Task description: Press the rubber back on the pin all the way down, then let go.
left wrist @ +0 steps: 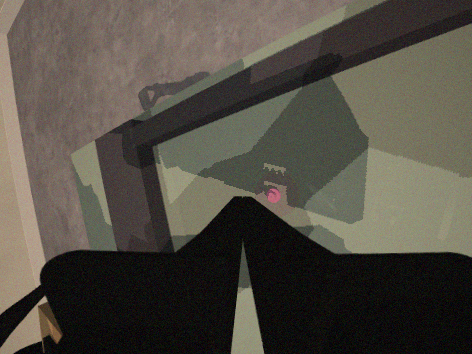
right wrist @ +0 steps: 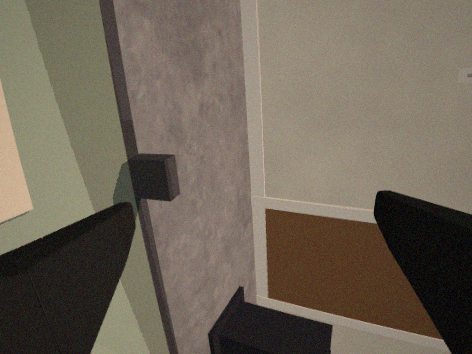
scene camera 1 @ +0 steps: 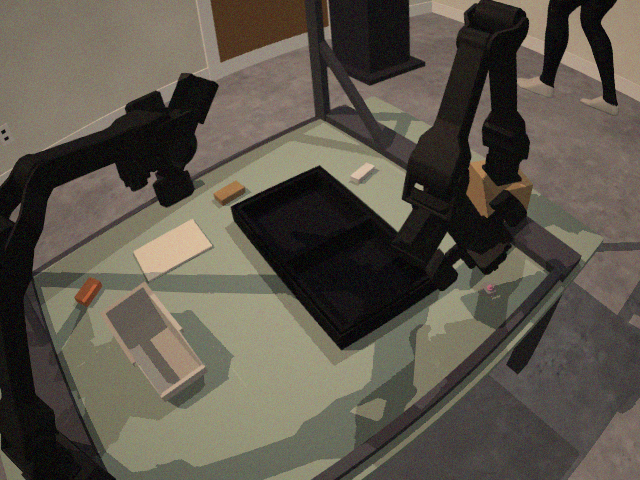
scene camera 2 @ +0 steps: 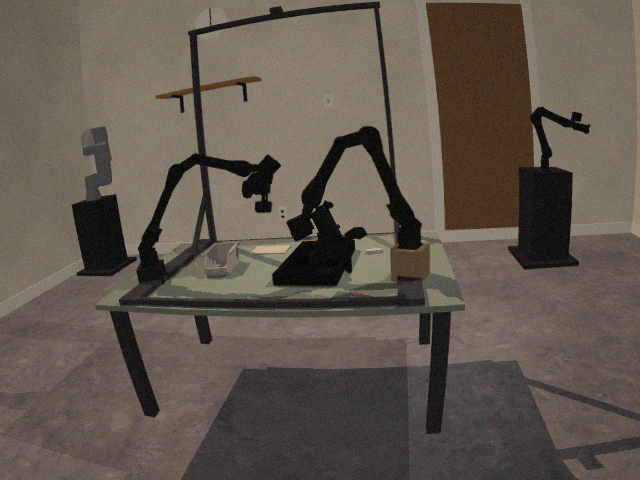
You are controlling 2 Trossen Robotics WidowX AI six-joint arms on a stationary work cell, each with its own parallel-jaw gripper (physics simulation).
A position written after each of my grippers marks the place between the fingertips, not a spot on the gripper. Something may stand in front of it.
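From scene camera 1 I can see my left gripper (scene camera 1: 495, 268), which is shut and holds nothing, and my right gripper (scene camera 1: 149, 149), which is open and holds nothing. That camera also gives me a white box (scene camera 1: 148, 334) and a black tray (scene camera 1: 332, 251). In scene camera 2 there's my left gripper (scene camera 2: 350, 272) again, along with the black tray (scene camera 2: 296, 270). The left wrist view has my left gripper (left wrist: 241, 205), and the right wrist view has my right gripper (right wrist: 255, 208).
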